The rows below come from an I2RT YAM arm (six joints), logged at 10 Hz.
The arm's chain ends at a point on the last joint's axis. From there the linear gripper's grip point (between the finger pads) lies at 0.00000 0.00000 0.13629 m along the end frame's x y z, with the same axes.
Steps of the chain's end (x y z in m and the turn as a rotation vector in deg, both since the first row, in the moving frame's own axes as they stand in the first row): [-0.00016 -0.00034 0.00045 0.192 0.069 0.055]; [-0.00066 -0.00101 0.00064 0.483 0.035 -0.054]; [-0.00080 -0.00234 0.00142 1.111 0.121 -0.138]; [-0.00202 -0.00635 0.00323 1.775 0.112 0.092]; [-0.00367 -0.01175 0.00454 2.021 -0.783 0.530]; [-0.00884 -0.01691 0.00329 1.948 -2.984 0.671]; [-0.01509 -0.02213 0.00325 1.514 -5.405 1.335]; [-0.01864 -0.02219 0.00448 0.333 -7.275 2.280]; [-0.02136 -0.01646 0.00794 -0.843 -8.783 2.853]
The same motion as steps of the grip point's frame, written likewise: [0.00000 -0.00080 0.00045 0.192 0.069 0.055]; [-0.00058 -0.00216 0.00064 0.483 0.035 -0.054]; [-0.00052 -0.00498 0.00139 1.111 0.121 -0.138]; [-0.00175 -0.01057 0.00316 1.775 0.112 0.092]; [-0.00551 -0.01656 0.00444 2.021 -0.783 0.530]; [-0.01591 -0.02158 0.00303 1.948 -2.984 0.671]; [-0.02788 -0.02587 0.00260 1.514 -5.405 1.335]; [-0.03588 -0.02332 0.00338 0.333 -7.275 2.280]; [-0.04221 -0.01498 0.00633 -0.843 -8.783 2.853]
